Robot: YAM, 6 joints.
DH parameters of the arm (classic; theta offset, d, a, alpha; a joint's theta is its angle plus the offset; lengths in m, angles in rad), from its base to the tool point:
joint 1: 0 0.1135 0.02 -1.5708
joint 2: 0 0 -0.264 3.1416
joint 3: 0.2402 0 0.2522 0
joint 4: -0.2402 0 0.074 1.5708
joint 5: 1.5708 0 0 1.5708
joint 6: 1.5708 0.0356 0 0
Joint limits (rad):
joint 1: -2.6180..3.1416
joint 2: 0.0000..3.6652
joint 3: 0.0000..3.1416
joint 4: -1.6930..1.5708
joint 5: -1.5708..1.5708
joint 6: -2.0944..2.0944
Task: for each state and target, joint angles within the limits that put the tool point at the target. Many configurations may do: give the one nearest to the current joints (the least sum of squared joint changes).
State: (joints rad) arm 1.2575 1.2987 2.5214 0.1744 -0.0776 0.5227
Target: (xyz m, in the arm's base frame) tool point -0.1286 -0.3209 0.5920
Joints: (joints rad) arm 1.2005 0.6059 2.4185 0.0530 -0.1058 0.5227
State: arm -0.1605 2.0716 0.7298 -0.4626 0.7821 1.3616
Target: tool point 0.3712 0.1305 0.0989
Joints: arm 0.3981 2.0900 1.2054 -0.2758 0.7251 1.3616
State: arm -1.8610 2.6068 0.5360 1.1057 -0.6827 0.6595
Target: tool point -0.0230 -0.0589 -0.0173
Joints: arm -2.3338 2.4084 0.0000 0.6790 -0.7429 0.6595
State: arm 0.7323 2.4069 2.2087 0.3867 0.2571 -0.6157
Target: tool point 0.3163 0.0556 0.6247
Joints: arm 0.2130 1.7471 2.2205 0.4594 0.3590 -0.6157
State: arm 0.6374 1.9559 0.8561 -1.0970 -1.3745 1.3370
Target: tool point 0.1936 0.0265 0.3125
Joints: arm -0.0449 1.2156 1.0939 -1.2772 -1.4150 1.3370
